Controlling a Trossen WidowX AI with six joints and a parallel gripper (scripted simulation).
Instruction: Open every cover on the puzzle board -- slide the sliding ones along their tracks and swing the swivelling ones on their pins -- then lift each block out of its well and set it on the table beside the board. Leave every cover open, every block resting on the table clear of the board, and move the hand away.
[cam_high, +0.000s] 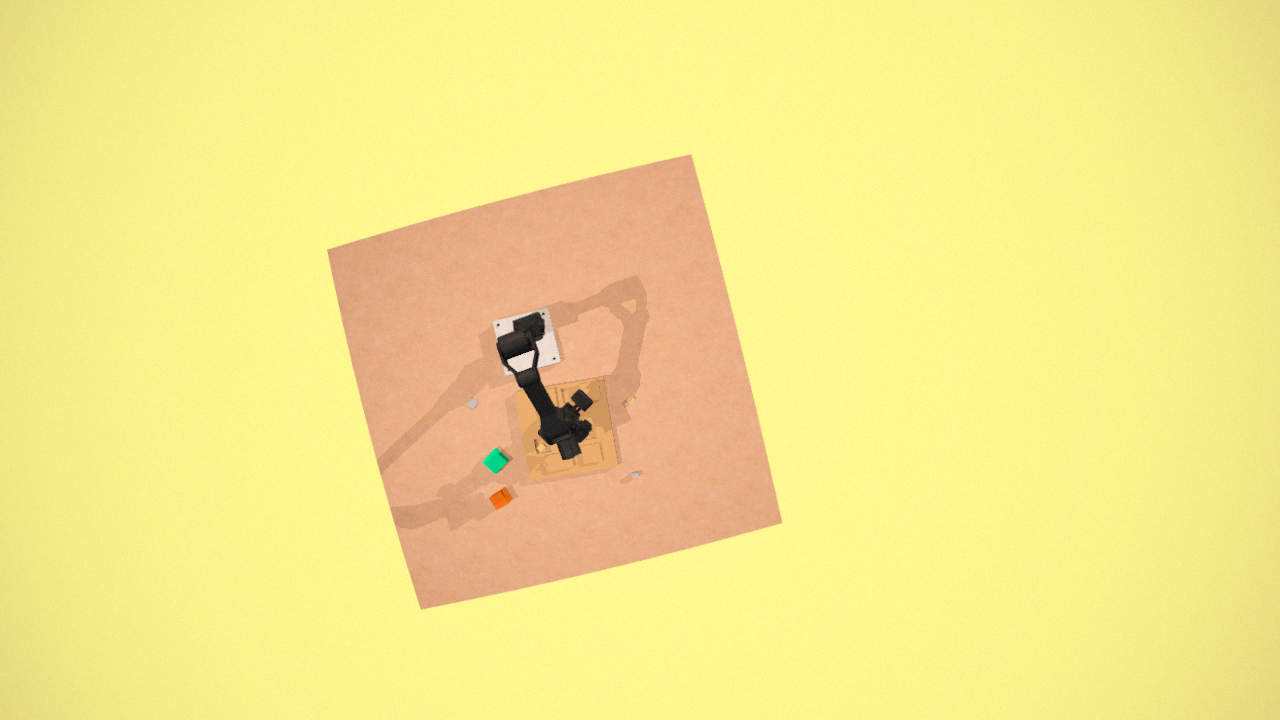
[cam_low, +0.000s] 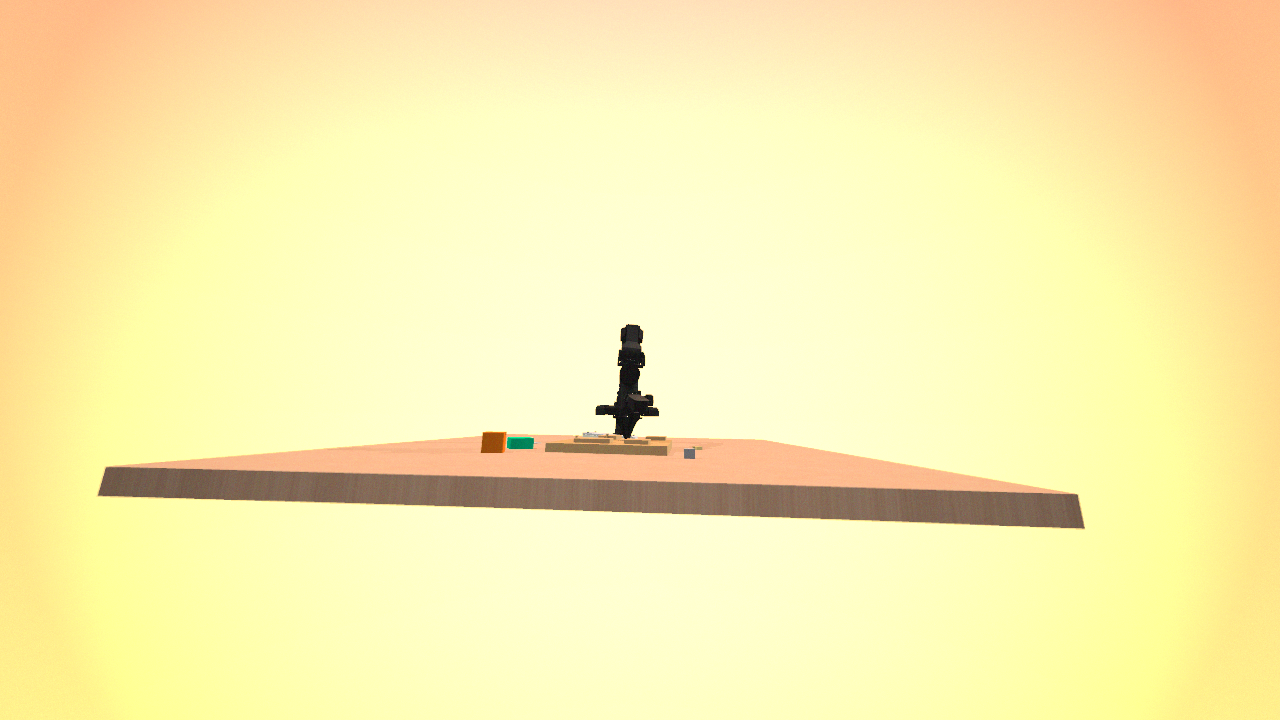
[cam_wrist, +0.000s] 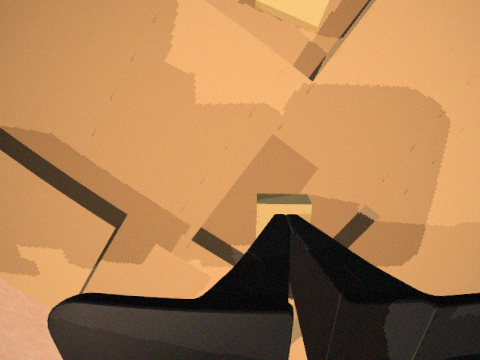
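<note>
The tan puzzle board is 4 cm ahead of my gripper tip. Round my gripper tip: grey cube (25 cm ahead, 16 cm to the left, 1 cm below); green block (28 cm to the right, 10 cm ahead, 1 cm below); orange block (29 cm to the right, 22 cm ahead).
</note>
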